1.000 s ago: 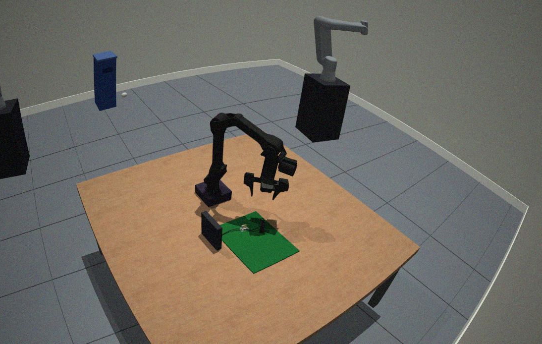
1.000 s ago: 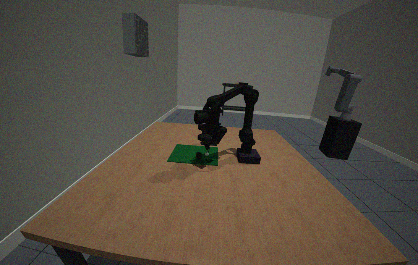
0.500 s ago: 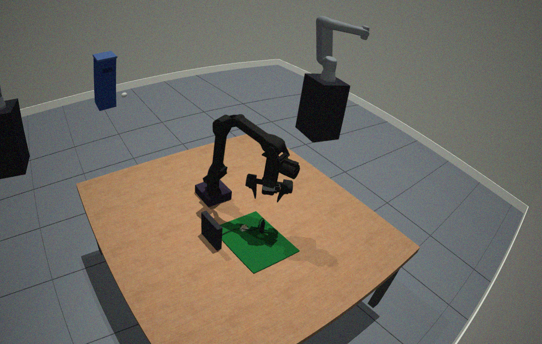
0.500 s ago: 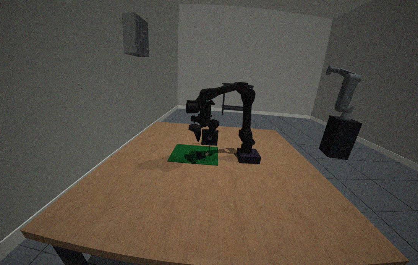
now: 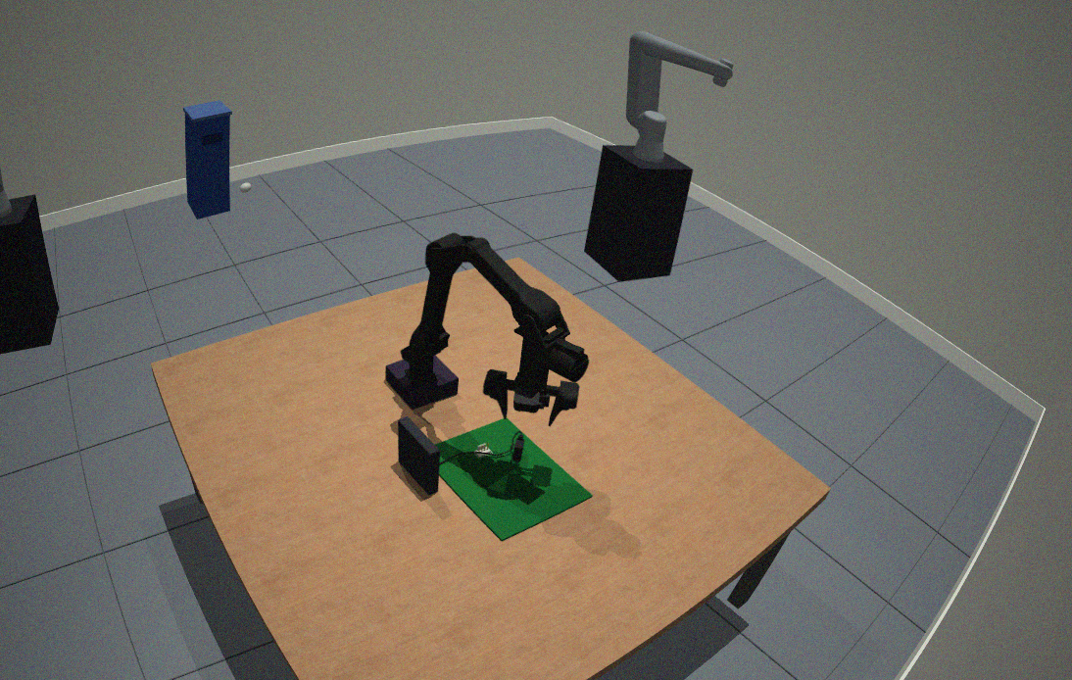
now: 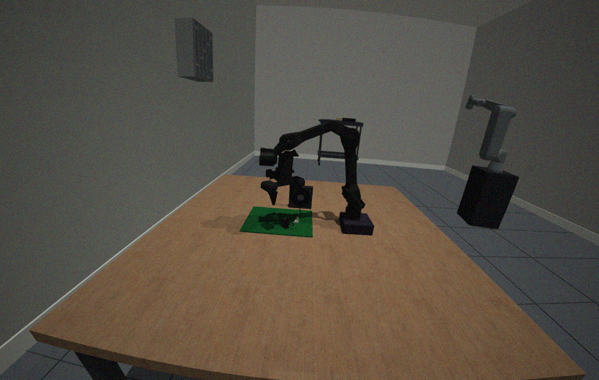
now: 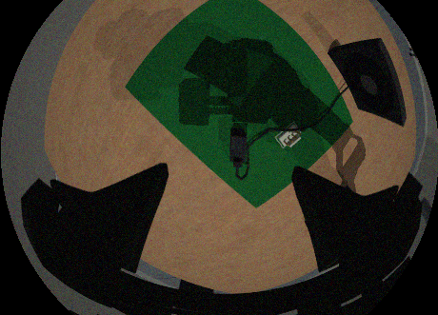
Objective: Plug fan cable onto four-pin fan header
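Right now the dark plug is 2 cm behind my gripper tip and 9 cm below it. Round my gripper tip: white four-pin header (5 cm behind, 7 cm to the right, 12 cm below); then green board (3 cm ahead, 5 cm to the right, 13 cm below); then black square fan (3 cm behind, 23 cm to the right, 6 cm below).
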